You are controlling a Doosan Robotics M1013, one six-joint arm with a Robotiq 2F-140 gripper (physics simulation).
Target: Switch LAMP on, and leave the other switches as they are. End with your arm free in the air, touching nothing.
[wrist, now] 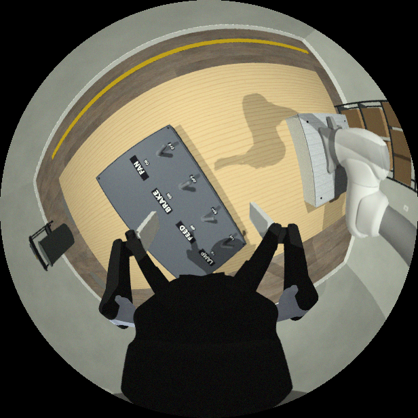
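Observation:
A dark grey switch panel lies at an angle left of and below the view's middle. Its four levers stand in a row, with labels FAN, BRAKE, FEED and LAMP. The LAMP lever is at the panel's lower right end, partly in shadow; its exact tilt is hard to tell. The FEED lever, BRAKE lever and FAN lever stand farther up the row. My gripper is open and empty above the panel, one finger over its left part, the other past its right edge.
The panel rests on a light wooden table. My arm's white links and its grey base plate are at the right. A shelf unit stands behind them. A dark chair-like object is on the far left.

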